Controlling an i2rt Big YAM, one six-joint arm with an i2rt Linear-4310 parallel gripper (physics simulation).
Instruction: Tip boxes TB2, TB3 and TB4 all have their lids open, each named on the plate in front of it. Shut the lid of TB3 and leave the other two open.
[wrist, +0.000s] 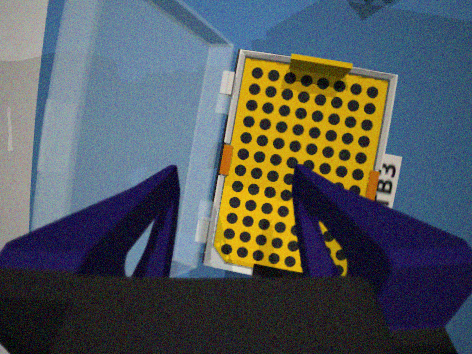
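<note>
The view takes in a blue mat (421, 49) as well as the gripper (235, 177).
</note>
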